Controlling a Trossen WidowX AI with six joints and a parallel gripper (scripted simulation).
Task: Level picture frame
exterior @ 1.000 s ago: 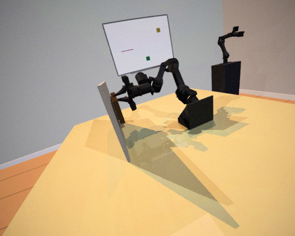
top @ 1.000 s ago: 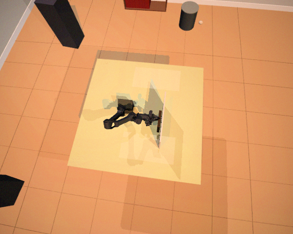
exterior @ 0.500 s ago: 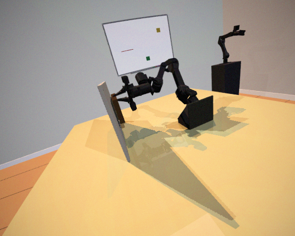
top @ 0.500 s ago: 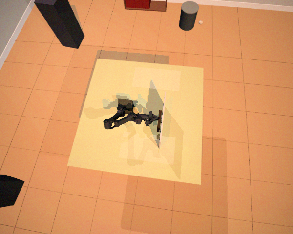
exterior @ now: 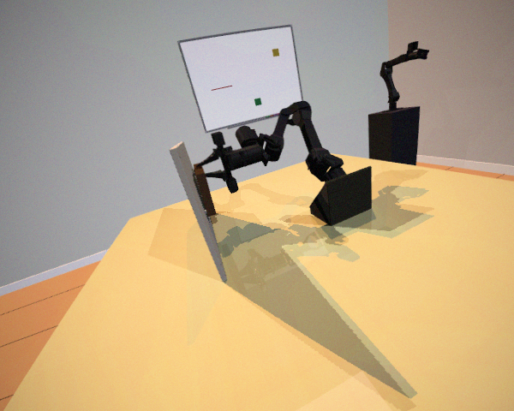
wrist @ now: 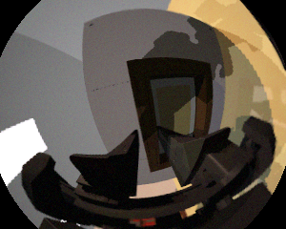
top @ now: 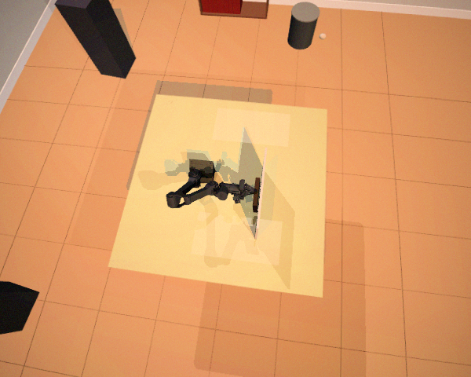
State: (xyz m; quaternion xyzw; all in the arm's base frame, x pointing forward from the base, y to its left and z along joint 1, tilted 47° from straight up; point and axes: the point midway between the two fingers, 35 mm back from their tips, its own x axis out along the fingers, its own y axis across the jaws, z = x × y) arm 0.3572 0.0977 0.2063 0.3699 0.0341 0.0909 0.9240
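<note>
Right now my gripper tip is 1 cm short of the brown picture frame and 5 cm above it. From my gripper tip the other things lie so: upright wall panel (2 cm ahead, 1 cm to the left, 7 cm below).
</note>
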